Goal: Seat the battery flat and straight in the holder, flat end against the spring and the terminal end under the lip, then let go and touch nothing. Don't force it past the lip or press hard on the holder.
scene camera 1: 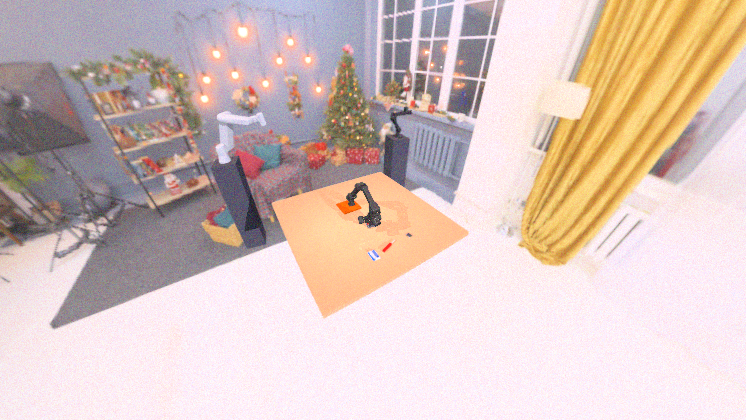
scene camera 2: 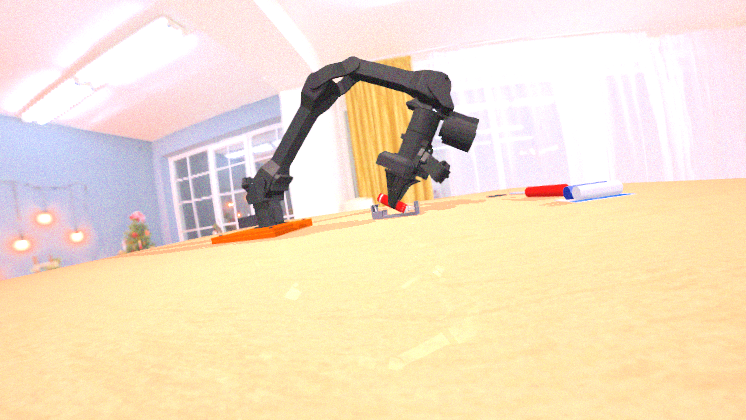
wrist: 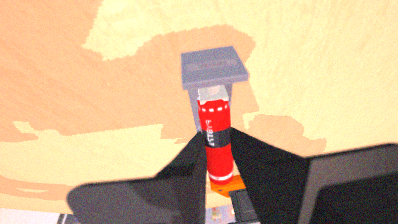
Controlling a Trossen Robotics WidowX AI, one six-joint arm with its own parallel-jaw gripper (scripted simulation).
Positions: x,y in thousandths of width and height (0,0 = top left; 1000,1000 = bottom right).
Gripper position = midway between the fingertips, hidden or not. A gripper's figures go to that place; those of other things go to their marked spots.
Scene:
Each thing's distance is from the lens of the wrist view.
my gripper (wrist: 541,600): 0.11 m
battery (wrist: 539,520): 0.09 m

